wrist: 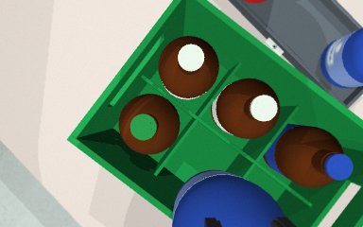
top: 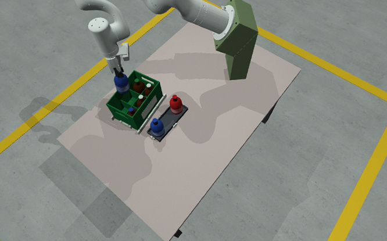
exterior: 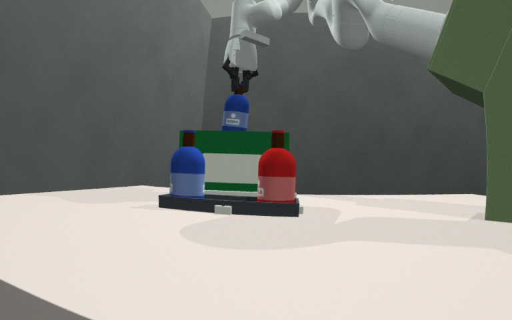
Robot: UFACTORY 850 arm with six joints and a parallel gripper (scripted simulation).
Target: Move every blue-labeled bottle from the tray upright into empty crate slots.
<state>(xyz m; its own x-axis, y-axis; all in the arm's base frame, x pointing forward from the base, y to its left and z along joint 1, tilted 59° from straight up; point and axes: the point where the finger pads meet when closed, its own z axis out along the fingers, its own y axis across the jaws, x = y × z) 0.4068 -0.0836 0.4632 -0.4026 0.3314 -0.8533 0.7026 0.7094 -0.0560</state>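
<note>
Right now the green crate is 10 mm ahead of my hand, 40 mm to the left of it and 250 mm below it. From my hand the other things lie so: dark tray (30 mm ahead, 250 mm to the left, 320 mm below); red-labeled bottle (60 mm behind, 270 mm to the left, 250 mm below); brown-necked bottle (100 mm ahead, 70 mm to the left, 250 mm below).
</note>
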